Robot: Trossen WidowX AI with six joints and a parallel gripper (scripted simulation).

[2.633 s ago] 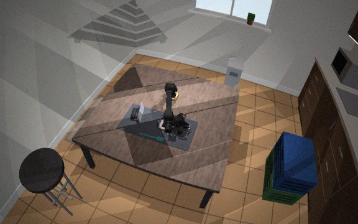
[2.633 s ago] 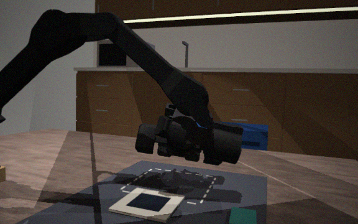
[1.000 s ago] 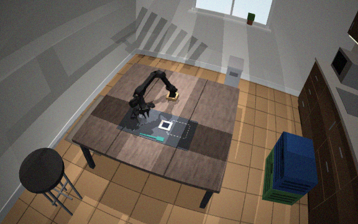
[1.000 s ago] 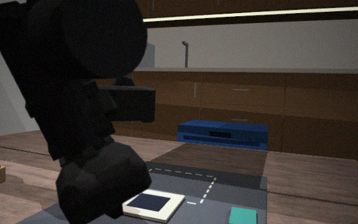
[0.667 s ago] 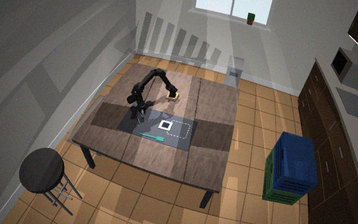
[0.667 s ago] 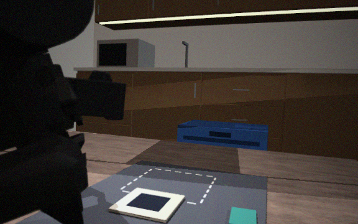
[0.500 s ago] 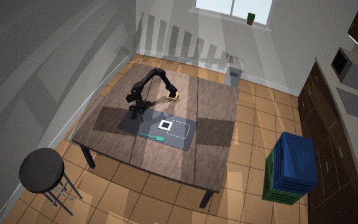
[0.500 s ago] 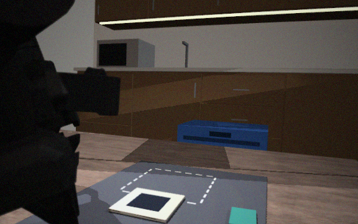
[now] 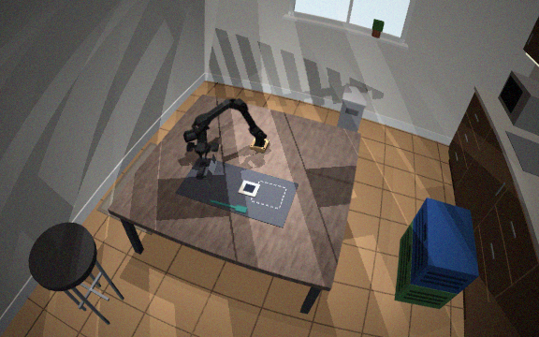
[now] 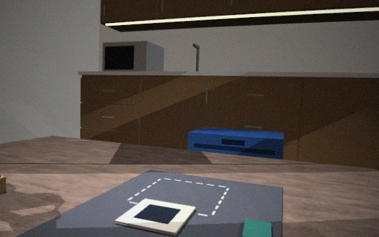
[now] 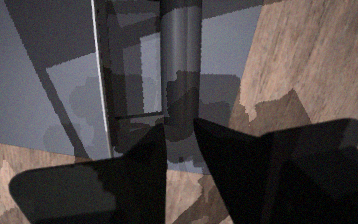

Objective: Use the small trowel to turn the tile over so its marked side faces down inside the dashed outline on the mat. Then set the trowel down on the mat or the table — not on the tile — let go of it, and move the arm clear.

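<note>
Now: gripper tip 5 cm above the trowel, 3 cm to the right of it and 2 cm short of it. From my gripper tip the other things lie so: tile 31 cm to the left, 9 cm ahead, 7 cm below; grey mat 24 cm to the left, 11 cm ahead, 9 cm below; teal tool 25 cm to the left, 25 cm ahead, 7 cm below.
</note>
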